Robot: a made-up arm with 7 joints.
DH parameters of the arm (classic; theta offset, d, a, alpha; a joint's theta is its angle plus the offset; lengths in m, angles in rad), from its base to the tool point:
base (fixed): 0 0.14 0 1.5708
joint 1: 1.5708 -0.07 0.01 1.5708
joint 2: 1.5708 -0.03 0 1.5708
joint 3: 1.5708 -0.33 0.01 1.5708
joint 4: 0 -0.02 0.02 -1.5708
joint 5: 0 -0.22 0 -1.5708
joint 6: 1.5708 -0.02 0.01 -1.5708
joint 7: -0.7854 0 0.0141 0
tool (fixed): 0.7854 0.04 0 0
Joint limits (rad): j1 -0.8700..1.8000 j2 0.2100..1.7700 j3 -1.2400..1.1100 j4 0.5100..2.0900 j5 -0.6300..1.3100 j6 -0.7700..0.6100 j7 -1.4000..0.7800
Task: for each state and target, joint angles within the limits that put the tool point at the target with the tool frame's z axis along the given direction. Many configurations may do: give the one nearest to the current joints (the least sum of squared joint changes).
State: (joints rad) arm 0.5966 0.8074 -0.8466 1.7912 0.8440 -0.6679 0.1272
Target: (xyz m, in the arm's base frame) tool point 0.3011 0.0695 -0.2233 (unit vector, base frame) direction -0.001 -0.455 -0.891
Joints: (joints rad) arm 0.4211 0.4481 -0.8950 1.1408 1.1575 -0.5894 0.1204
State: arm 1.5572 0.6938 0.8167 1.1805 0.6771 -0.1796 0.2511
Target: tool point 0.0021 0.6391 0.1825 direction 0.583 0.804 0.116
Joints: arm 1.5407 1.3195 1.0490 0.5100 0.4181 -0.7547 0.2733
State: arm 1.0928 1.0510 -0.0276 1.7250 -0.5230 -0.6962 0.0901
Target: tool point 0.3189 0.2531 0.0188 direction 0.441 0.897 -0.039
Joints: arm 0.4919 0.7433 -0.3082 1.6757 -0.6300 -0.1192 0.0987
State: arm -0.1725 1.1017 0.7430 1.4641 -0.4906 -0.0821 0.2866
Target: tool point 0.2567 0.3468 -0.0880 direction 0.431 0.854 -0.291
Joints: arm 0.0982 0.6805 0.1227 1.4008 -0.5175 -0.6201 0.3240
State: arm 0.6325 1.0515 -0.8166 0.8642 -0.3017 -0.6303 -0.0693
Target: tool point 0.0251 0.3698 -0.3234 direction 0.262 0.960 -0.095
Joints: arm -0.0451 0.7869 -1.2043 0.5941 -0.5242 -0.3490 -0.0325
